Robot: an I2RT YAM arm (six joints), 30 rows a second.
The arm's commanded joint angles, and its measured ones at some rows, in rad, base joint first. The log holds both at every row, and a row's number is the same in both.
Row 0, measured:
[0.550, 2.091, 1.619, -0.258, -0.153, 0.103]
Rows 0 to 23, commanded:
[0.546, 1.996, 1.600, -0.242, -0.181, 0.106]
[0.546, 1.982, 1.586, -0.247, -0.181, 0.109]
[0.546, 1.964, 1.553, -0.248, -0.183, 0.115]
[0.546, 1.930, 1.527, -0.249, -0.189, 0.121]
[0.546, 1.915, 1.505, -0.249, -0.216, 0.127]
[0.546, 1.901, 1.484, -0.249, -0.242, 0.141]
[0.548, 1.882, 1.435, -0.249, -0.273, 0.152]
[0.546, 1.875, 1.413, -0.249, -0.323, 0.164]
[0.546, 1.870, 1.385, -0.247, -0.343, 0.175]
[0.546, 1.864, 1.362, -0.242, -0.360, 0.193]
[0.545, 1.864, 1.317, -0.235, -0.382, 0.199]
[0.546, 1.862, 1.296, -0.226, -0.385, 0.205]
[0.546, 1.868, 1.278, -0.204, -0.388, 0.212]
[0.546, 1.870, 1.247, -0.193, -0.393, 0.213]
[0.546, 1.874, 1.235, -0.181, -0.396, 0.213]
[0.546, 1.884, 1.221, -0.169, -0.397, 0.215]
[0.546, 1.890, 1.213, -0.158, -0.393, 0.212]
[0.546, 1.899, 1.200, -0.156, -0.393, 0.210]
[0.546, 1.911, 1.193, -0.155, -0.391, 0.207]
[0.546, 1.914, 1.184, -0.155, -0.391, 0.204]
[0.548, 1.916, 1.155, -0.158, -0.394, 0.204]
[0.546, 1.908, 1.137, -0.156, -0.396, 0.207]
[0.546, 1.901, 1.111, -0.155, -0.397, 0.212]
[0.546, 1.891, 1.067, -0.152, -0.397, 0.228]
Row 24, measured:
[0.546, 1.904, 1.154, -0.152, -0.389, 0.212]
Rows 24 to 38, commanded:
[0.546, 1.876, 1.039, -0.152, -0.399, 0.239]
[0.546, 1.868, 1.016, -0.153, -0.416, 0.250]
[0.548, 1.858, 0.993, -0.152, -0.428, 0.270]
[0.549, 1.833, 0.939, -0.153, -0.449, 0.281]
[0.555, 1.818, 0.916, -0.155, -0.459, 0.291]
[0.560, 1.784, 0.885, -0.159, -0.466, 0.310]
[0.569, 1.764, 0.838, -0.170, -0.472, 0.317]
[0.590, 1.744, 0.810, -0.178, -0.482, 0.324]
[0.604, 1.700, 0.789, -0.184, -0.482, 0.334]
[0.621, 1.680, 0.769, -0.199, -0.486, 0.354]
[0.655, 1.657, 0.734, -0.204, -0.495, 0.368]
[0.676, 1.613, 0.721, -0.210, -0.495, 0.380]
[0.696, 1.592, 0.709, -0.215, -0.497, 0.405]
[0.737, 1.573, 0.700, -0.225, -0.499, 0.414]
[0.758, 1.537, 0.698, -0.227, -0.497, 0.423]
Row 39, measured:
[0.692, 1.591, 0.732, -0.125, -0.502, 0.373]
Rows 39 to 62, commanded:
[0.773, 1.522, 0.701, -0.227, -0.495, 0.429]
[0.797, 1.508, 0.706, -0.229, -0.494, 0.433]
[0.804, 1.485, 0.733, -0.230, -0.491, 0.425]
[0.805, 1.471, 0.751, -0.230, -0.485, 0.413]
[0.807, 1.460, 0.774, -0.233, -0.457, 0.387]
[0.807, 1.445, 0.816, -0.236, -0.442, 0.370]
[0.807, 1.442, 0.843, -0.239, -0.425, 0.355]
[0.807, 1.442, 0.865, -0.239, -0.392, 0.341]
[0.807, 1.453, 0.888, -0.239, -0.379, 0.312]
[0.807, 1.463, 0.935, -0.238, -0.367, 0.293]
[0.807, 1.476, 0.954, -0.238, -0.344, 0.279]
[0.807, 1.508, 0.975, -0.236, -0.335, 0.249]
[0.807, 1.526, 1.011, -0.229, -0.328, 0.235]
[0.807, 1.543, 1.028, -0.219, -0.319, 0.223]
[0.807, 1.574, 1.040, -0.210, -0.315, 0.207]
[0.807, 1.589, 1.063, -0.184, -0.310, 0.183]
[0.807, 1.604, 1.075, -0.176, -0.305, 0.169]
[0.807, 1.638, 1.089, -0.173, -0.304, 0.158]
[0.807, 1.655, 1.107, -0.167, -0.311, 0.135]
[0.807, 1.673, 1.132, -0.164, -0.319, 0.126]
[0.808, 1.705, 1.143, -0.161, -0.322, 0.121]
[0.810, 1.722, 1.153, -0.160, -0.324, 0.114]
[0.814, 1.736, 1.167, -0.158, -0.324, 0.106]
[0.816, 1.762, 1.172, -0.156, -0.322, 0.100]
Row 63, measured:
[0.808, 1.727, 1.117, -0.184, -0.328, 0.159]
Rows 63 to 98, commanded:
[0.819, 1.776, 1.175, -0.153, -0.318, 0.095]
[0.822, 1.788, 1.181, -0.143, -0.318, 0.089]
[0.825, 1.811, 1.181, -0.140, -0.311, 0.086]
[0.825, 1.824, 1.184, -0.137, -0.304, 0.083]
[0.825, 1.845, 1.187, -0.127, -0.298, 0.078]
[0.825, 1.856, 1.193, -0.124, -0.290, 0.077]
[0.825, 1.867, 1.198, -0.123, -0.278, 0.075]
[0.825, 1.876, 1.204, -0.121, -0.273, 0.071]
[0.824, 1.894, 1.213, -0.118, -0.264, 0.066]
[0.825, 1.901, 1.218, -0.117, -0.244, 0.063]
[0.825, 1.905, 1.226, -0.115, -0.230, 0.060]
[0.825, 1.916, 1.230, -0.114, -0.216, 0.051]
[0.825, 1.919, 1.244, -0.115, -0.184, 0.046]
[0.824, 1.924, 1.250, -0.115, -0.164, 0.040]
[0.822, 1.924, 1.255, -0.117, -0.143, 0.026]
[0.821, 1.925, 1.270, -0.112, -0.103, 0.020]
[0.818, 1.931, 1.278, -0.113, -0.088, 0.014]
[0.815, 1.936, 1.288, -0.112, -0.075, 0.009]
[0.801, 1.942, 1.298, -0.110, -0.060, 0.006]
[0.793, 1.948, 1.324, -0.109, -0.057, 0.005]
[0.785, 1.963, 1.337, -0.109, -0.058, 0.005]
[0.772, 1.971, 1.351, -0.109, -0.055, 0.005]
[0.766, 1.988, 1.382, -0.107, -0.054, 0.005]
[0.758, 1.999, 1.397, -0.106, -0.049, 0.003]
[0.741, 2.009, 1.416, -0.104, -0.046, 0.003]
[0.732, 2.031, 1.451, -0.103, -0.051, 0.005]
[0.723, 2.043, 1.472, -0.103, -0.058, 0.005]
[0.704, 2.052, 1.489, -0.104, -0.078, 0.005]
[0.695, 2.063, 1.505, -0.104, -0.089, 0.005]
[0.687, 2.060, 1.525, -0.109, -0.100, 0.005]
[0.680, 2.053, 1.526, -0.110, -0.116, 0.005]
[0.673, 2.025, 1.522, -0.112, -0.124, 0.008]
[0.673, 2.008, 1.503, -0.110, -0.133, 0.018]
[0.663, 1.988, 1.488, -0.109, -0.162, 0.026]
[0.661, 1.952, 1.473, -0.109, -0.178, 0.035]
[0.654, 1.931, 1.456, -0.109, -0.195, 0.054]
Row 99, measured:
[0.657, 2.042, 1.472, -0.135, -0.123, 0.027]
